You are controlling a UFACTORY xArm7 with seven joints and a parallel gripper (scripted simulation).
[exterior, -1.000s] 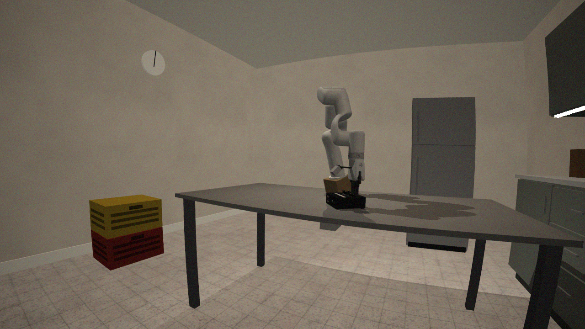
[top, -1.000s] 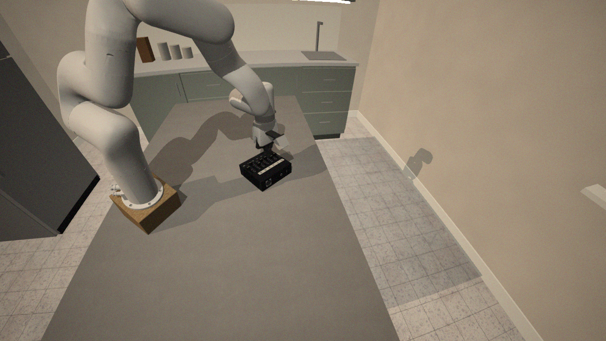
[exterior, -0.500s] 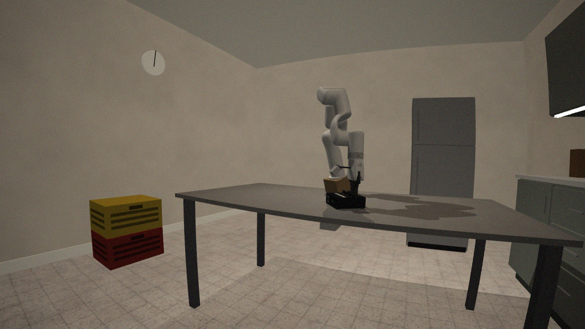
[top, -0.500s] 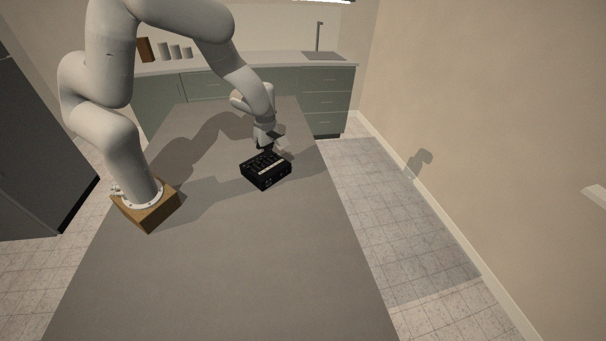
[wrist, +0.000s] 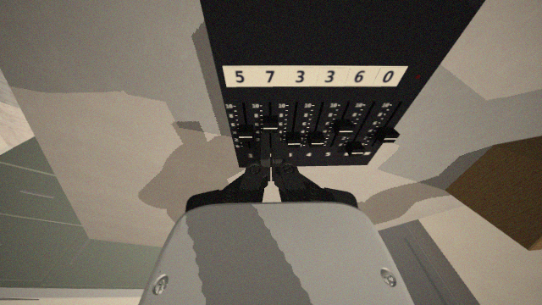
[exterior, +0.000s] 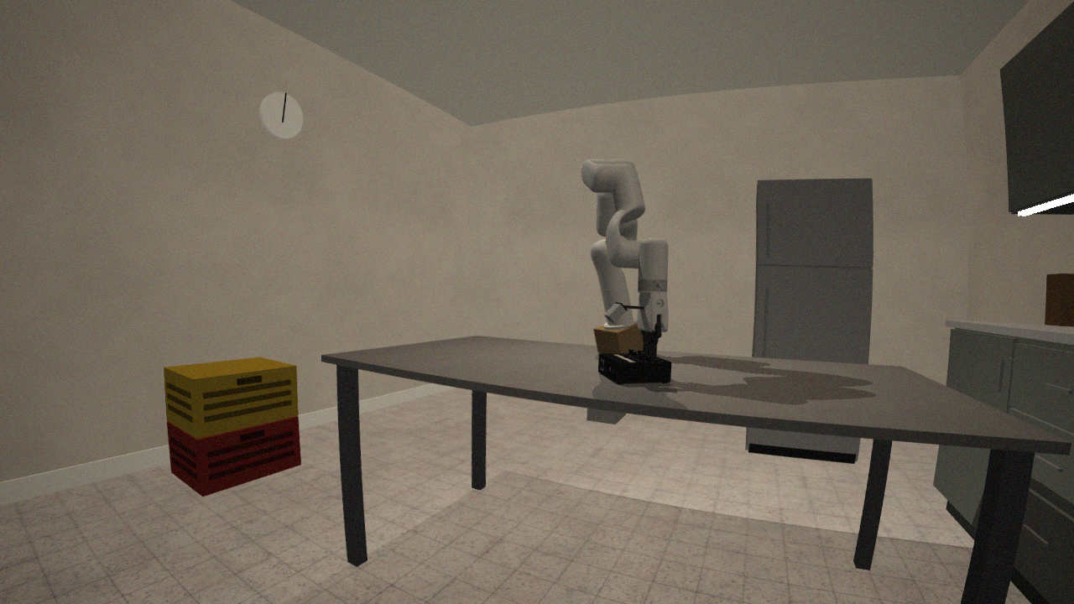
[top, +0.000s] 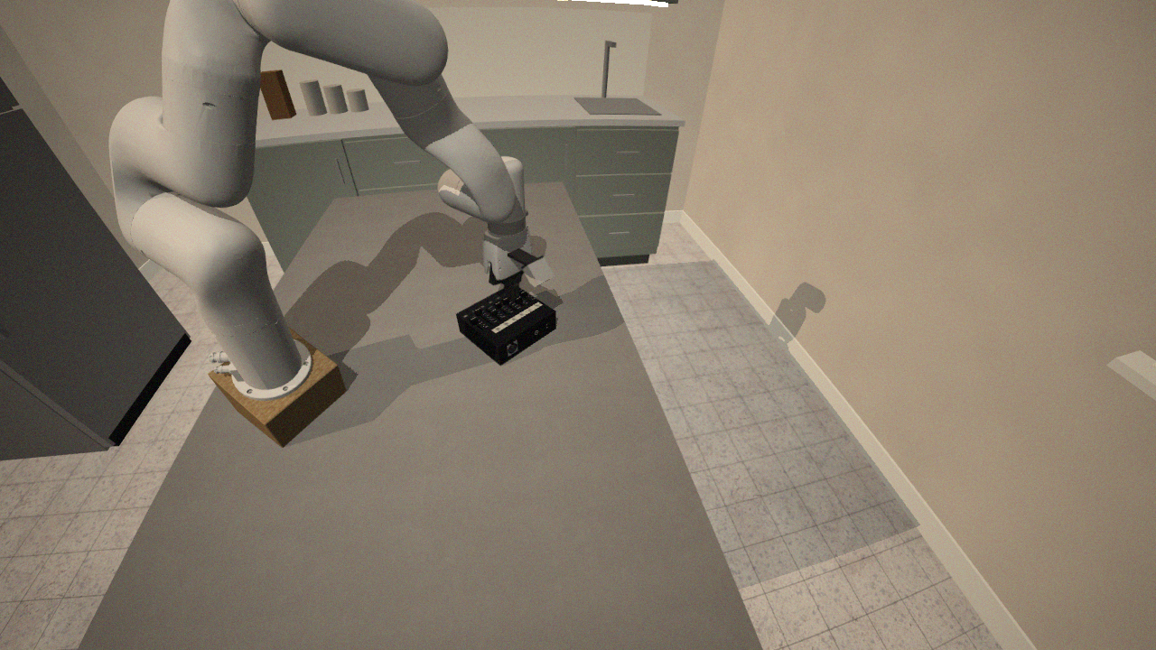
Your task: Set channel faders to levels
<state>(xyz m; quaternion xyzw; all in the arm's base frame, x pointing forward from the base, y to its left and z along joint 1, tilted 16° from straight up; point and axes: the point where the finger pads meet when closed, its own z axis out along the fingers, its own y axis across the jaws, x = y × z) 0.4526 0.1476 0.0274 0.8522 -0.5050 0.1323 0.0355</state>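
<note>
The channel 2 fader cap is 10 mm ahead of my hand, 20 mm to the right of it and 10 mm below it. From my hand the other things lie so: channel 4 fader cap 40 mm behind, 20 mm to the right, 10 mm below; channel 3 fader cap 20 mm behind, 10 mm to the right, 10 mm below; channel 1 fader cap 20 mm ahead, 10 mm below.
</note>
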